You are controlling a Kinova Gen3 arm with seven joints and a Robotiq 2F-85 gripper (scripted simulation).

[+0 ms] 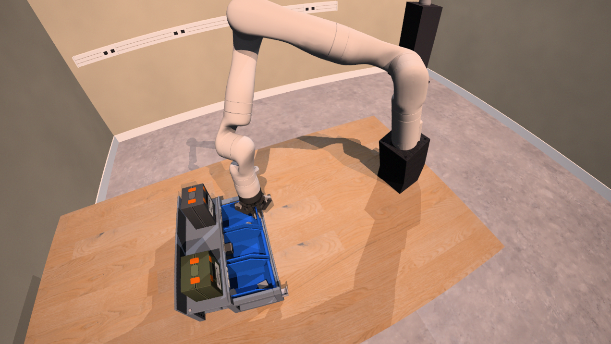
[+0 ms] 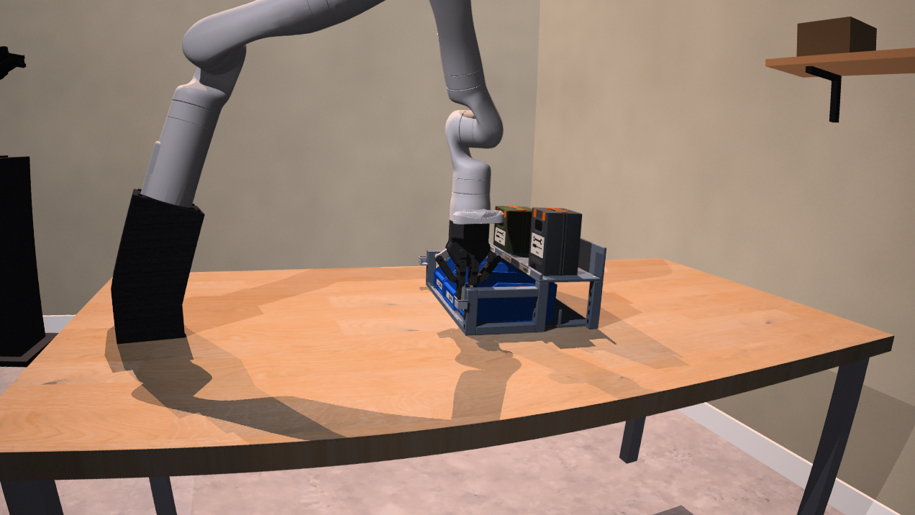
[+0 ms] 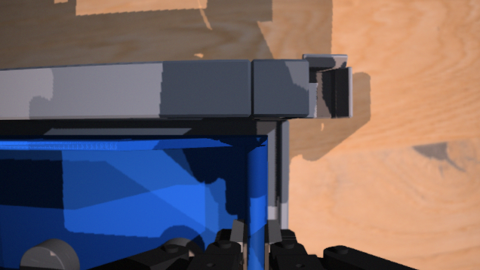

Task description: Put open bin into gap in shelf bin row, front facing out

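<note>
Now: hand 40 mm short of the grey round part, 20 mm to the right of it and 30 mm above it. Round my hand: grey shelf 110 mm ahead, 110 mm to the left, 10 mm above; then black case 170 mm ahead, 10 mm to the right, 110 mm above; then green case 180 mm ahead, 220 mm to the left, 90 mm above.
</note>
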